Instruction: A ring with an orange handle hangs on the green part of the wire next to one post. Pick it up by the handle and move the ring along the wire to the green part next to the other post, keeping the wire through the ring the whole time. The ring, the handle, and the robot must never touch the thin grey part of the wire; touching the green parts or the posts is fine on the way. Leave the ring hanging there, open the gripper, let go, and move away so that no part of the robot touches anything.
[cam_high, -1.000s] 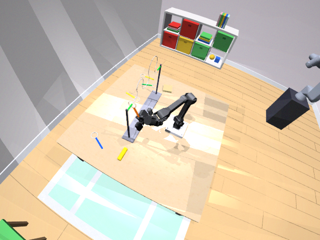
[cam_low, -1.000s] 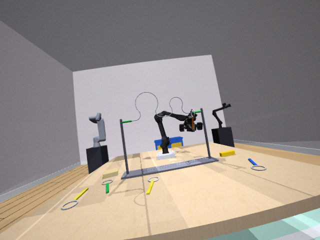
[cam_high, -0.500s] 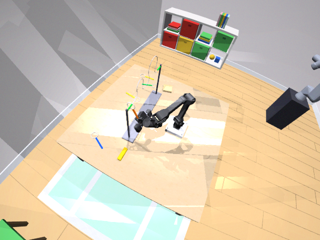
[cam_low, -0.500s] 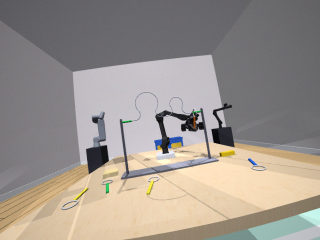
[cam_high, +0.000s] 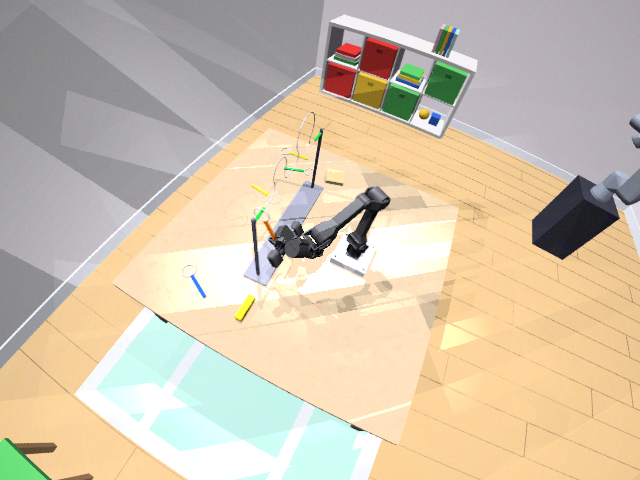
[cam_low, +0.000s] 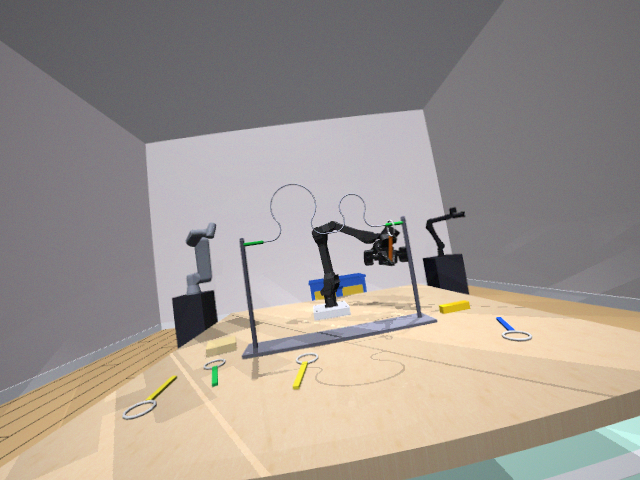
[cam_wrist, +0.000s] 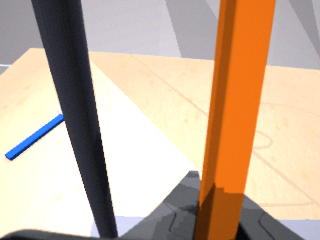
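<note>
My gripper tip is 9 cm below the orange-handled ring and 1 cm short of it. Also, from my gripper tip: blue-handled ring (24 cm ahead, 22 cm to the left, 21 cm below); then yellow block (22 cm to the left, 20 cm below, 2 cm behind); then tan block (67 cm to the right, 20 cm below).
</note>
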